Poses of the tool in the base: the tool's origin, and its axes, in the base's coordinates. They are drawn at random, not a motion.
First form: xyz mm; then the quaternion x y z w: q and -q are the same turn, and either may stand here.
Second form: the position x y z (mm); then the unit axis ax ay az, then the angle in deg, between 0 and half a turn. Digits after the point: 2 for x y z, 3 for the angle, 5 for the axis.
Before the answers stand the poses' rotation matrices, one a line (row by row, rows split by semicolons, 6 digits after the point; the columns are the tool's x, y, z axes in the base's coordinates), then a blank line. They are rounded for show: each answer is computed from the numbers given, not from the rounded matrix.
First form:
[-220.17 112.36 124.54 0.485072 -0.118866 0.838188 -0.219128]
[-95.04 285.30 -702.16 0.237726 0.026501 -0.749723 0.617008]
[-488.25 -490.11 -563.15 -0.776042 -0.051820 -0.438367 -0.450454]
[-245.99 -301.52 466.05 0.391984 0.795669 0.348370 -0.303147]
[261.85 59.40 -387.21 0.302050 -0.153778 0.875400 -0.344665]
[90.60 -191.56 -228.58 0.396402 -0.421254 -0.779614 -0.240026]
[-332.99 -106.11 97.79 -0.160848 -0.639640 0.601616 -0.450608]
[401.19 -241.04 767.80 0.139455 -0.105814 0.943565 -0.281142]
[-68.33 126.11 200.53 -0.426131 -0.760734 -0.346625 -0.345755]
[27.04 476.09 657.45 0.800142 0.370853 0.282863 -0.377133]
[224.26 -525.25 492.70 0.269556 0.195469 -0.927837 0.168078]
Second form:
-0.433376 0.252024 0.865257; -0.482658 -0.875708 0.013322; 0.761069 -0.411850 0.501152
-0.125574 0.937771 -0.323755; -0.912571 -0.237197 -0.333095; -0.389160 0.253621 0.885568
0.610298 -0.314499 0.727067; 0.475357 -0.588812 -0.653709; 0.633697 0.744574 -0.209852
-0.508901 0.834993 -0.209298; 0.412564 0.449974 0.792032; 0.755520 0.316717 -0.573481
-0.579944 0.510542 0.634832; -0.696336 -0.715117 -0.061022; 0.422825 -0.477446 0.770236
-0.570506 -0.708227 -0.415857; 0.040283 -0.529865 0.847125; -0.820305 0.466537 0.330821
-0.542161 0.747955 0.382916; -0.336416 0.224373 -0.914593; -0.769991 -0.624676 0.129978
-0.803023 0.501039 0.322667; -0.560064 -0.819525 -0.121271; 0.203672 -0.278098 0.938711
-0.397731 0.408650 0.821471; 0.888040 0.396527 0.232705; -0.230640 0.822053 -0.520609
0.564913 0.806824 0.172939; 0.380116 -0.440477 0.813321; 0.732383 -0.393719 -0.555518
-0.798179 0.417278 -0.434500; -0.206518 -0.867083 -0.453339; -0.565916 -0.272114 0.778263

[-220.17 112.36 124.54 -0.49715 0.12183 -0.85907 154.684]
[-95.04 285.30 -702.16 0.30208 0.03368 -0.95269 103.804]
[-488.25 -490.11 -563.15 0.86922 0.05804 0.49100 126.454]
[-245.99 -301.52 466.05 -0.41134 -0.83496 -0.36557 144.707]
[261.85 59.40 -387.21 -0.32177 0.16382 -0.93254 139.677]
[90.60 -191.56 -228.58 -0.40834 0.43394 0.80309 152.224]
[-332.99 -106.11 97.79 0.18018 0.71650 -0.67391 126.435]
[401.19 -241.04 767.80 -0.14532 0.11026 -0.98322 147.343]
[-68.33 126.11 200.53 0.45414 0.81074 0.36941 139.544]
[27.04 476.09 657.45 -0.86394 -0.40042 -0.30542 135.688]
[224.26 -525.25 492.70 0.27345 0.19829 -0.94123 160.648]

